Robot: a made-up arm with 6 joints.
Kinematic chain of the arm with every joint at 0, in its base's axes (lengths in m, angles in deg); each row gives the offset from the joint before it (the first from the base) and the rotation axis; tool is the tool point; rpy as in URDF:
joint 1: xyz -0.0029 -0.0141 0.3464 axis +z
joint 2: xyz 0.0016 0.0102 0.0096 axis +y
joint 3: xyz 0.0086 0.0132 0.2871 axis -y
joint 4: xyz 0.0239 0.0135 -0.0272 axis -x
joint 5: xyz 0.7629 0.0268 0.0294 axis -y
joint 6: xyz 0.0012 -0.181 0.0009 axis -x
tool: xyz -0.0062 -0.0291 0.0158 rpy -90 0 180
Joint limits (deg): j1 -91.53..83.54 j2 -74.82..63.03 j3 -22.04..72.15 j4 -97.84..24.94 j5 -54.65..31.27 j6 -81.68..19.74
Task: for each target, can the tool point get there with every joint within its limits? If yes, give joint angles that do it. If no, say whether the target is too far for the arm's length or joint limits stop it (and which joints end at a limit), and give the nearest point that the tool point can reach.
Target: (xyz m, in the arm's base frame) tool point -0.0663 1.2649 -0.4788
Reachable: no: too far | nearest point 0.0379 0.8416 -0.0883 | short by 0.585 m
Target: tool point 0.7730 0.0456 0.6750
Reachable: yes | joints 6.38 -6.39 9.97 -72.10 -14.79 -72.13
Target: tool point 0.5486 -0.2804 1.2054
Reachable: yes | joints -13.16 10.32 52.98 12.43 9.07 -3.62
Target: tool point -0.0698 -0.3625 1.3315
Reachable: yes | joints 54.28 -43.92 56.76 -9.97 24.39 8.13
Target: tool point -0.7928 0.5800 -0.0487
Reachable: no: joint limits stop it (at a limit: joint 1, joint 3, joint 4, joint 6) | nearest point 0.0006 0.5260 -0.0776 | short by 0.796 m
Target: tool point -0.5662 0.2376 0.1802
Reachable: no: joint limits stop it (at a limit: joint 1, joint 3, joint 4, joint 6) | nearest point 0.0009 0.4792 -0.1083 | short by 0.681 m
